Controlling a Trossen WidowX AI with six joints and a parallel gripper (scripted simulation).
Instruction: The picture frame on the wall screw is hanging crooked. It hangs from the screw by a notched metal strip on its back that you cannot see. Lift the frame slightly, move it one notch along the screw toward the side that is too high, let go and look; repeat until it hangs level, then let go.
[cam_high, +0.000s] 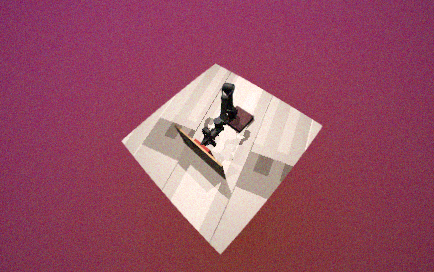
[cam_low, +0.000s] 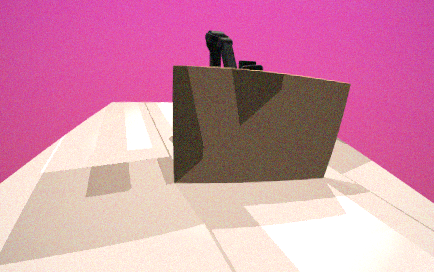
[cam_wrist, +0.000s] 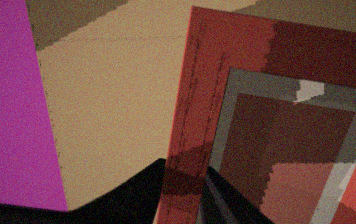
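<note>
The picture frame is 1 cm ahead of my gripper tip, 2 cm to the left of it and 5 cm below it. The rest, counted from my gripper tip: wall panel: 2 cm ahead, 1 cm to the left, 6 cm below.
</note>
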